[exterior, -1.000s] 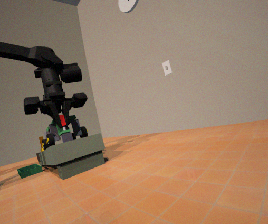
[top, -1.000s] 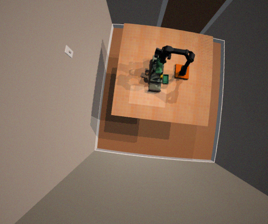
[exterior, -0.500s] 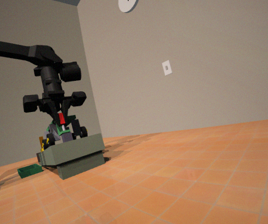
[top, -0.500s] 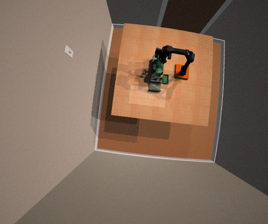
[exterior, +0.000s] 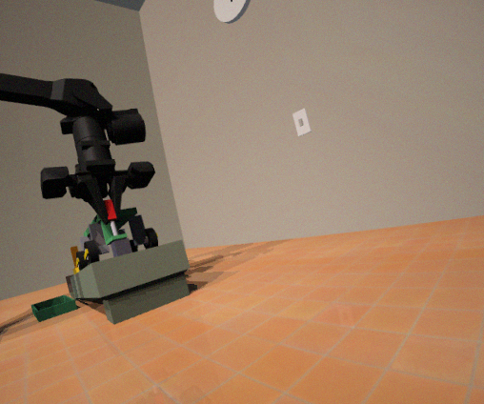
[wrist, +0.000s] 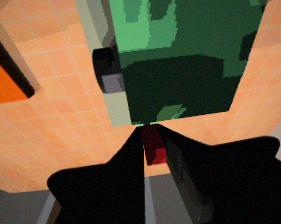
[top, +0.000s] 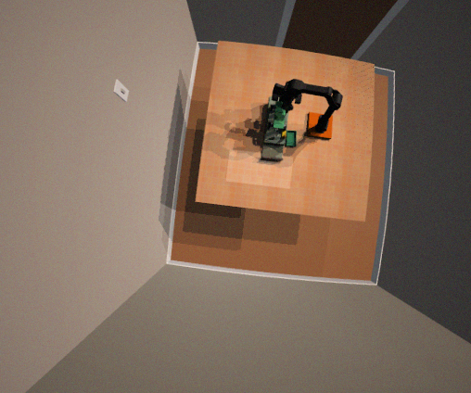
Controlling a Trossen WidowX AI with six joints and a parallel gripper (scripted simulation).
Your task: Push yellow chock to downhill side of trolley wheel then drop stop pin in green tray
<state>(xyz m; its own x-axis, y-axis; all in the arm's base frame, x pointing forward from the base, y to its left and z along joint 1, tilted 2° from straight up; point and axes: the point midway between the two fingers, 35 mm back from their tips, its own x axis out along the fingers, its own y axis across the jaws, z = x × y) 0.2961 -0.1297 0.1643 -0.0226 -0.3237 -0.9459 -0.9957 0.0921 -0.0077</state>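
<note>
My gripper tip is 8 cm past the green tray, 23 cm to the right of it and 16 cm above it. Round my gripper tip: grey ramp (3 cm ahead, 11 cm to the left, 10 cm below); trolley (3 cm ahead, 11 cm to the left, 4 cm below); red-headed stop pin (right at my gripper tip).
</note>
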